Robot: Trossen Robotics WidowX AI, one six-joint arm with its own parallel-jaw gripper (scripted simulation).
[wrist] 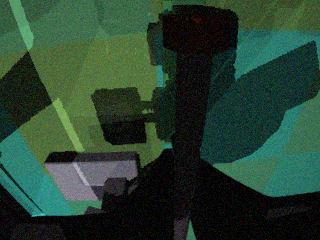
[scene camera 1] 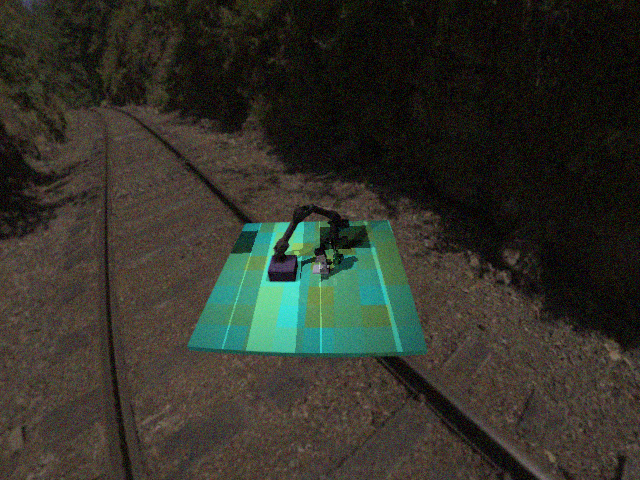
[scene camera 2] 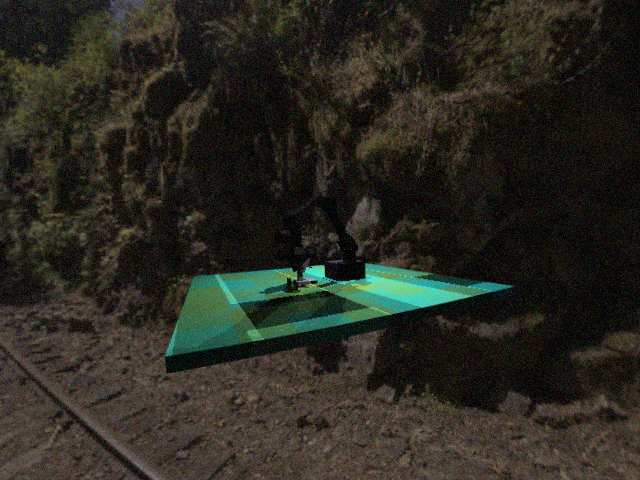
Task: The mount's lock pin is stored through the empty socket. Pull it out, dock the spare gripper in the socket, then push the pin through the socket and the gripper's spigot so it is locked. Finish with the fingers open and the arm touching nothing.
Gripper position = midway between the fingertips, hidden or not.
My gripper [wrist: 174, 155] carries a lock pin. I also see a mount [wrist: 110, 177].
